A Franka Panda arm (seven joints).
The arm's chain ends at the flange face. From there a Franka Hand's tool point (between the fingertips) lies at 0.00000 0.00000 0.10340 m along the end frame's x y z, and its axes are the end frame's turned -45 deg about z.
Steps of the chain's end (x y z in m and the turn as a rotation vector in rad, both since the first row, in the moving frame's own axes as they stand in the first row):
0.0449, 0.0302, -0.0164, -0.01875, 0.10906, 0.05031
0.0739, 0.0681, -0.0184, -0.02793, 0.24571, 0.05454
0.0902, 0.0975, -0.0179, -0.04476, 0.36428, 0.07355
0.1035, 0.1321, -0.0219, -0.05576, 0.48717, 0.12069
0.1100, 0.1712, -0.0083, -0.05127, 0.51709, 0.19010
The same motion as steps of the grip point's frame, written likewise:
0.0167, 0.0626, -0.0170, -0.09038, 0.06386, 0.05031
0.0193, 0.1206, -0.0215, -0.19349, 0.15399, 0.05454
0.0166, 0.1628, -0.0248, -0.28923, 0.22593, 0.07355
0.0077, 0.2065, -0.0341, -0.38391, 0.30505, 0.12069
-0.0148, 0.2415, -0.0219, -0.40189, 0.32938, 0.19010

